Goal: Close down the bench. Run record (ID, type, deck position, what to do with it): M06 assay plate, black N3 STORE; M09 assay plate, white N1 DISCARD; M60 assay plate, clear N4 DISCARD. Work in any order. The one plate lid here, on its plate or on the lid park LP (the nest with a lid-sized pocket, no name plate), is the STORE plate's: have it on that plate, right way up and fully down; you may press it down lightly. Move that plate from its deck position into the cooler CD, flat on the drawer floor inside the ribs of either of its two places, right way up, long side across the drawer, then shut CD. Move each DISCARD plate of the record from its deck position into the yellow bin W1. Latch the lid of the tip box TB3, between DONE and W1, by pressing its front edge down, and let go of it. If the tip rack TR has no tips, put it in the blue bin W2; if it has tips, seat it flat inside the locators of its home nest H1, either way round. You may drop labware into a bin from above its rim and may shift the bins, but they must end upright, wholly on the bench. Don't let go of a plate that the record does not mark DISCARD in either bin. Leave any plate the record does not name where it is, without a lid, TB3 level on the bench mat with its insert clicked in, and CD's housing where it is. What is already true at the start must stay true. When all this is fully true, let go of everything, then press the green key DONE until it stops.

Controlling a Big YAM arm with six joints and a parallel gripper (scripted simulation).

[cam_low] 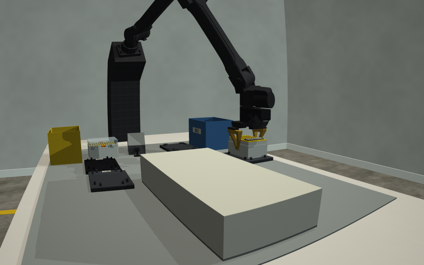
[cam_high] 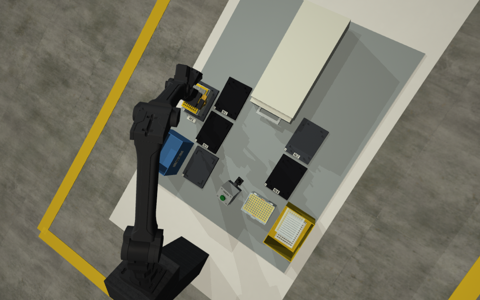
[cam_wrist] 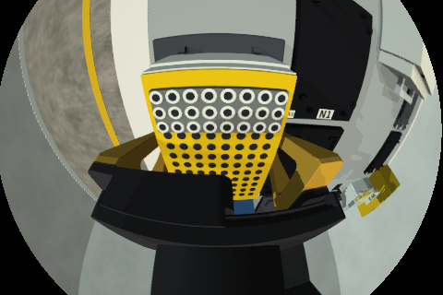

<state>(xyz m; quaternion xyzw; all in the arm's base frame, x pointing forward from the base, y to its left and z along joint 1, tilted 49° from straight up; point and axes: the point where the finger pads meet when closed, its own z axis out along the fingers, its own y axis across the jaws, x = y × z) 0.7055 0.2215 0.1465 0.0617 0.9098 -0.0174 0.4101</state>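
My gripper is now 10 mm below the yellow tip rack and 10 mm past it. Round my hand: nest N3: 120 mm behind, 110 mm to the right, 40 mm below; then home nest H1: 40 mm below; then nest N1: 150 mm to the right, 50 mm ahead, 40 mm below.
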